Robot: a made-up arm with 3 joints. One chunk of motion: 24 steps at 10 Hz.
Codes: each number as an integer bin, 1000 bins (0 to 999) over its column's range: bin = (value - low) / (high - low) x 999, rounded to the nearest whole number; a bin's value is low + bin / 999 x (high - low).
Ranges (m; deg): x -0.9..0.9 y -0.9..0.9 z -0.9..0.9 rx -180..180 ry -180..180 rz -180..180
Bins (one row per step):
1: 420 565 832 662 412 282
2: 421 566 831 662 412 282
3: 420 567 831 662 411 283
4: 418 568 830 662 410 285
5: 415 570 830 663 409 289
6: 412 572 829 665 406 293
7: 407 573 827 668 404 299
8: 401 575 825 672 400 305
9: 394 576 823 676 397 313
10: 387 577 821 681 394 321
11: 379 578 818 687 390 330
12: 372 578 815 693 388 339
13: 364 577 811 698 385 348
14: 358 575 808 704 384 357
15: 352 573 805 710 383 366
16: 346 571 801 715 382 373
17: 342 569 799 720 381 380
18: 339 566 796 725 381 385
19: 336 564 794 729 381 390
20: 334 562 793 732 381 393
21: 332 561 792 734 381 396
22: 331 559 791 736 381 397
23: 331 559 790 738 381 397
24: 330 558 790 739 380 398
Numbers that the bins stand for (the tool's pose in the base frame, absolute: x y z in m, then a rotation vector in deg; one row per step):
1: -0.1432 0.1180 0.5991 58.56 -31.53 -78.38
2: -0.1414 0.1198 0.5973 58.56 -31.53 -78.38
3: -0.1432 0.1216 0.5973 58.56 -31.89 -78.02
4: -0.1468 0.1234 0.5955 58.56 -32.25 -77.30
5: -0.1523 0.1270 0.5955 58.92 -32.61 -75.86
6: -0.1577 0.1306 0.5937 59.64 -33.69 -74.41
7: -0.1667 0.1324 0.5901 60.72 -34.41 -72.25
8: -0.1775 0.1360 0.5865 62.16 -35.86 -70.09
9: -0.1901 0.1378 0.5829 63.60 -36.94 -67.21
10: -0.2027 0.1396 0.5793 65.41 -38.02 -64.32
11: -0.2171 0.1414 0.5739 67.57 -39.46 -61.08
12: -0.2297 0.1414 0.5685 69.73 -40.18 -57.84
13: -0.2441 0.1396 0.5613 71.53 -41.26 -54.59
14: -0.2550 0.1360 0.5559 73.69 -41.62 -51.35
15: -0.2658 0.1324 0.5505 75.86 -41.98 -48.11
16: -0.2766 0.1288 0.5432 77.66 -42.34 -45.59
17: -0.2838 0.1252 0.5396 79.46 -42.70 -43.06
18: -0.2892 0.1198 0.5342 81.26 -42.70 -41.26
19: -0.2946 0.1162 0.5306 82.70 -42.70 -39.46
20: -0.2982 0.1126 0.5288 83.78 -42.70 -38.38
21: -0.3018 0.1108 0.5270 84.50 -42.70 -37.30
22: -0.3036 0.1072 0.5252 85.23 -42.70 -36.94
23: -0.3036 0.1072 0.5234 85.95 -42.70 -36.94
24: -0.3054 0.1054 0.5234 86.31 -43.06 -36.58

